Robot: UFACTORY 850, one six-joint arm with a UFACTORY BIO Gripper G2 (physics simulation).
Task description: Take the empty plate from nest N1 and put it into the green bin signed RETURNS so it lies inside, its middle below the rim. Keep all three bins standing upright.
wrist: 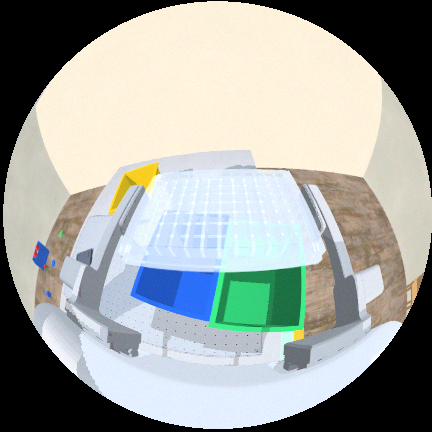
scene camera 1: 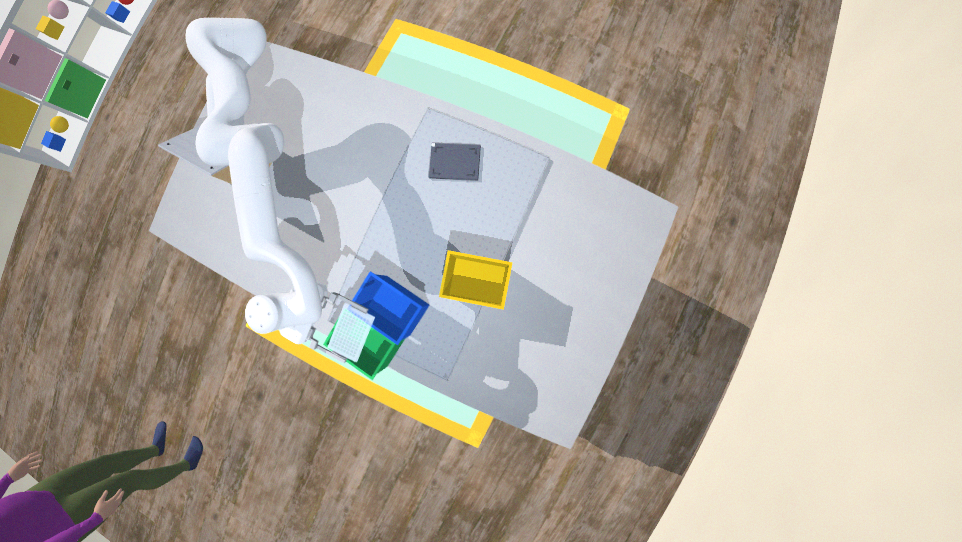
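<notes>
My gripper (scene camera 1: pixel 351 331) (wrist: pixel 223 212) is shut on the clear, gridded plate, with one finger at each side of it. The plate (scene camera 1: pixel 349 335) (wrist: pixel 210 200) is held above the bins, roughly level. In the scene view it covers part of the green bin (scene camera 1: pixel 378 355) (wrist: pixel 248 302) and reaches over the near corner of the blue bin. The green bin stands upright beside the blue bin (scene camera 1: pixel 391 304) (wrist: pixel 175 287). In the wrist view both bins also show through the plate. The sign RETURNS cannot be read. Nest N1 (scene camera 1: pixel 455 161) appears as a dark rectangle, with no plate on it.
The yellow bin (scene camera 1: pixel 475 279) (wrist: pixel 121 187) stands upright, apart from the other two. The perforated board (scene camera 1: pixel 498 181) lies on the grey table (scene camera 1: pixel 605 269). Yellow-edged pale zones lie along two table sides. A person's legs (scene camera 1: pixel 114 464) show at the lower left.
</notes>
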